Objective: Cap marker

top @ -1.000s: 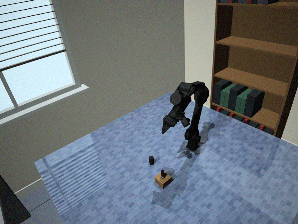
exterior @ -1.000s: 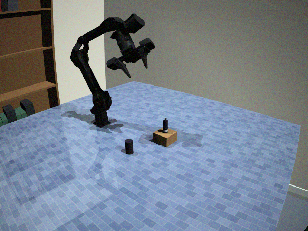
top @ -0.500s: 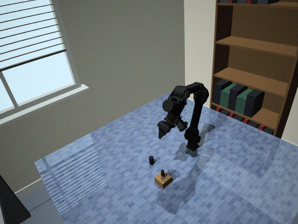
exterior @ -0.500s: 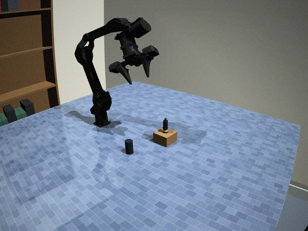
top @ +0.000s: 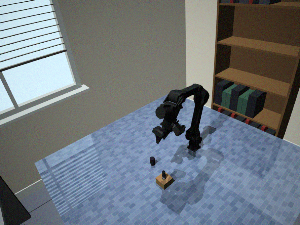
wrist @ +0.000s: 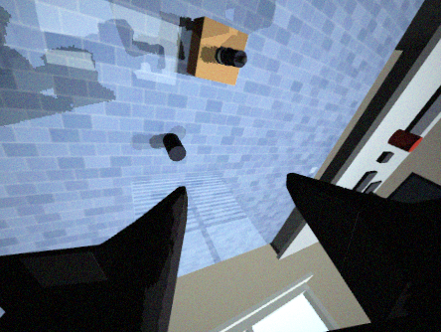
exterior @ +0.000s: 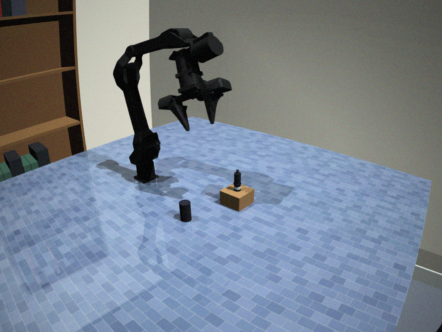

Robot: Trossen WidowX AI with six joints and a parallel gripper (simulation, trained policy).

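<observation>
The black marker cap is 1 cm ahead of my gripper tip, 8 cm to the right of it and 19 cm below it. The rest, counted from my gripper tip: brown holder block: 6 cm ahead, 7 cm to the left, 20 cm below.
</observation>
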